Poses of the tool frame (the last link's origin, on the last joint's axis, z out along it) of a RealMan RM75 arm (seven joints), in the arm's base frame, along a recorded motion.
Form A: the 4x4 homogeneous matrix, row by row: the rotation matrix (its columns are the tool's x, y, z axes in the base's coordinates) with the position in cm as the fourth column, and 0 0 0 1 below. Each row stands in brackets.
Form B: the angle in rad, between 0 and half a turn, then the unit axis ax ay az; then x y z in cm. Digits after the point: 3 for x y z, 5 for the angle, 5 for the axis.
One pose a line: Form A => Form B
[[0.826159 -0.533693 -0.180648 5.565], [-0.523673 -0.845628 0.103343 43.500], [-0.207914 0.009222 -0.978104 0.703], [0 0 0 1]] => 3.09232 -0.95552 0.27681 0.10172 5.565 43.500 0.703
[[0.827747 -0.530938 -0.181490 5.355], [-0.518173 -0.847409 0.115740 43.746], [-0.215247 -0.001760 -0.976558 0.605], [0 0 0 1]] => 3.08010 -0.95592 0.27463 0.10386 5.355 43.746 0.605
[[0.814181 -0.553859 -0.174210 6.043], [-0.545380 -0.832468 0.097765 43.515], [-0.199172 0.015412 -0.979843 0.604], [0 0 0 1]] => 3.09834 -0.95239 0.28868 0.09806 6.043 43.515 0.604
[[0.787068 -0.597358 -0.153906 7.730], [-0.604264 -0.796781 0.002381 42.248], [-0.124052 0.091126 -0.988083 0.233], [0 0 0 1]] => 3.09463 0.94524 -0.31798 -0.07356 7.730 42.248 0.233
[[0.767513 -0.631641 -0.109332 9.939], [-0.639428 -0.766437 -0.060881 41.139], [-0.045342 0.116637 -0.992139 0.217], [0 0 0 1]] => 3.04702 0.93994 -0.33883 -0.04123 9.939 41.139 0.217
